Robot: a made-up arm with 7 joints. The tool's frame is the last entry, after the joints. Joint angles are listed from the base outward.
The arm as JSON. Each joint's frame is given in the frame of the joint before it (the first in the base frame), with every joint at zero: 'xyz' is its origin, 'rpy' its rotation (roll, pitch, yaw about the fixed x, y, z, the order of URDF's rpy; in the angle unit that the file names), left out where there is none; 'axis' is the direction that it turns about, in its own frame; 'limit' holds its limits. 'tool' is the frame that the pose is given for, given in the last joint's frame.
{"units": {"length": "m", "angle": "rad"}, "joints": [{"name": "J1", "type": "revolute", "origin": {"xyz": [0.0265, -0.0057, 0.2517], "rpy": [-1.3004, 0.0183, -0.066]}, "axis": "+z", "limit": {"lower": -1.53, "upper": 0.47}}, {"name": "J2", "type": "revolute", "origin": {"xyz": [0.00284, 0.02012, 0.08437], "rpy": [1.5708, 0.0, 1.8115]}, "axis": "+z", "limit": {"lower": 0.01, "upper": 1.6}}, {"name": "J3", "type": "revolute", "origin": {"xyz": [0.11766, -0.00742, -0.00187], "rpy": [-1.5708, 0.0, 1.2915]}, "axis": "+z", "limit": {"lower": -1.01, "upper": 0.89}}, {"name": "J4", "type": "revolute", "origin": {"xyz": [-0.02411, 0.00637, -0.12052], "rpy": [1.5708, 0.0, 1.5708]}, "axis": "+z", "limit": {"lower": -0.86, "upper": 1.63}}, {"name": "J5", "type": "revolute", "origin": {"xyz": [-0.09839, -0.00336, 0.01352], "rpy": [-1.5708, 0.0, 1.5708]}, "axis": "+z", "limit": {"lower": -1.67, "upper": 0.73}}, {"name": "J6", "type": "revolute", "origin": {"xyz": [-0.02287, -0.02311, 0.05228], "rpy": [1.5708, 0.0, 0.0]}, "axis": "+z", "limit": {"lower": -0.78, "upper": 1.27}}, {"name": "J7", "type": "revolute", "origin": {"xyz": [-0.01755, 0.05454, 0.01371], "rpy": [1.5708, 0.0, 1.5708]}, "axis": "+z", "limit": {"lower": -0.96, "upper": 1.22}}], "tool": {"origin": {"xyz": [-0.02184, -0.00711, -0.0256], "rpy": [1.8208, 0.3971, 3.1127]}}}
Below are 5 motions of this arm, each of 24 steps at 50 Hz.
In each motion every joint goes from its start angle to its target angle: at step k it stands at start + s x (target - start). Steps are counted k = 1, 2, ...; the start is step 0. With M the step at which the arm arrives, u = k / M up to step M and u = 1 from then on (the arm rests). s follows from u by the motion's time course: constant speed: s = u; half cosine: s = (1 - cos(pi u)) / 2; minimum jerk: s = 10 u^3 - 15 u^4 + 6 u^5.
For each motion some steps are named. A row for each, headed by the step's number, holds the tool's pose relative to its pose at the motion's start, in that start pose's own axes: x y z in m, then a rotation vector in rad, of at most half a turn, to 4 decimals.
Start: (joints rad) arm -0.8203 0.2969 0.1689 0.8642 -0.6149 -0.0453 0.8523
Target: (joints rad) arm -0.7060 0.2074 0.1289 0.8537 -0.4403 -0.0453 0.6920
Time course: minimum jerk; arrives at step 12
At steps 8, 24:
8: 0.0274 -0.0240 0.0361 -0.0999 -0.1861 0.0425
24: 0.0349 -0.0294 0.0456 -0.1245 -0.2360 0.0581

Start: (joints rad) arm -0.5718 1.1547 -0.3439 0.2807 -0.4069 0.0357 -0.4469
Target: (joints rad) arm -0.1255 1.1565 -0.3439 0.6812 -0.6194 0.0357 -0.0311
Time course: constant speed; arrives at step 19
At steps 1, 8, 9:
1: 0.0073 -0.0077 -0.0031 0.0181 0.0344 0.0230
8: 0.0647 -0.0529 -0.0293 0.1130 0.2796 0.2047
9: 0.0736 -0.0580 -0.0335 0.1218 0.3148 0.2334

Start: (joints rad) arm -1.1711 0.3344 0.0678 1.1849 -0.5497 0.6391 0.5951
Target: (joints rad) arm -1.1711 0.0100 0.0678 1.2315 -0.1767 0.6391 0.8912
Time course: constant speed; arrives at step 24
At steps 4, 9, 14, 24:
4: 0.0060 -0.0130 -0.0120 -0.0780 0.0140 -0.0062
9: 0.0146 -0.0288 -0.0265 -0.1743 0.0272 -0.0216
14: 0.0243 -0.0440 -0.0407 -0.2684 0.0359 -0.0457
24: 0.0469 -0.0727 -0.0677 -0.4463 0.0407 -0.1198

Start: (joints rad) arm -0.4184 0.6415 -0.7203 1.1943 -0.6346 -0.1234 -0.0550
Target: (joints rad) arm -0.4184 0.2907 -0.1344 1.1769 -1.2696 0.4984 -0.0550
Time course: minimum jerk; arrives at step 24
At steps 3, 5, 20, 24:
3: -0.0004 -0.0014 -0.0029 0.0197 0.0090 0.0032
5: -0.0014 -0.0054 -0.0118 0.0798 0.0349 0.0136
20: -0.0193 -0.0151 -0.2011 1.3045 0.1980 0.3422
24: -0.0198 -0.0127 -0.2080 1.3549 0.1917 0.3573

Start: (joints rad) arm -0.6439 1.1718 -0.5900 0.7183 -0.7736 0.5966 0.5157
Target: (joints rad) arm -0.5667 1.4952 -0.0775 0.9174 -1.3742 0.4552 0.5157
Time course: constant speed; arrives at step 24
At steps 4, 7, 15, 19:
4: -0.0006 0.0031 0.0180 0.1370 0.0899 0.0180
7: -0.0009 0.0068 0.0312 0.2419 0.1566 0.0223
15: -0.0012 0.0224 0.0657 0.5290 0.3266 -0.0033
19: -0.0010 0.0334 0.0829 0.6758 0.4049 -0.0352

